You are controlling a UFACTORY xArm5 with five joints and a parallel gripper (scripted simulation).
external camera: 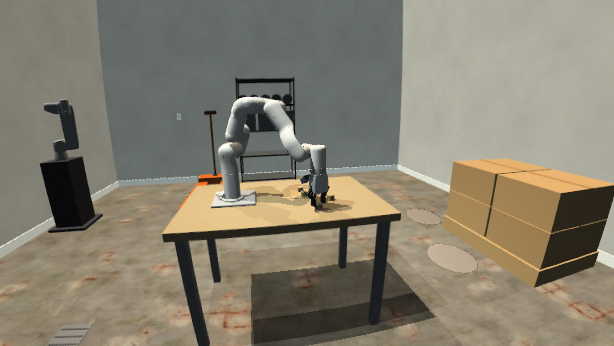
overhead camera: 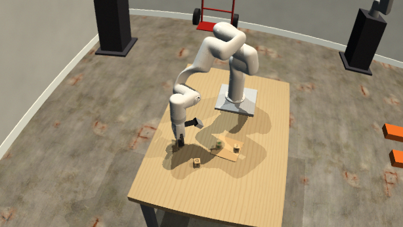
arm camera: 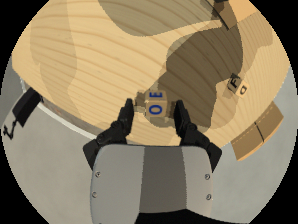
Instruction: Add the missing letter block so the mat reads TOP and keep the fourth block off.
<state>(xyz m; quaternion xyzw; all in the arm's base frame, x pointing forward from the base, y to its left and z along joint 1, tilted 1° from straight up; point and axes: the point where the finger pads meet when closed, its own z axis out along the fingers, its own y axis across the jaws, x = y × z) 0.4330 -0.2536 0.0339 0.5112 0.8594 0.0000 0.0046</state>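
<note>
Right now the tan mat is 20 mm behind my hand, 250 mm to the left of it and 40 mm below it.
</note>
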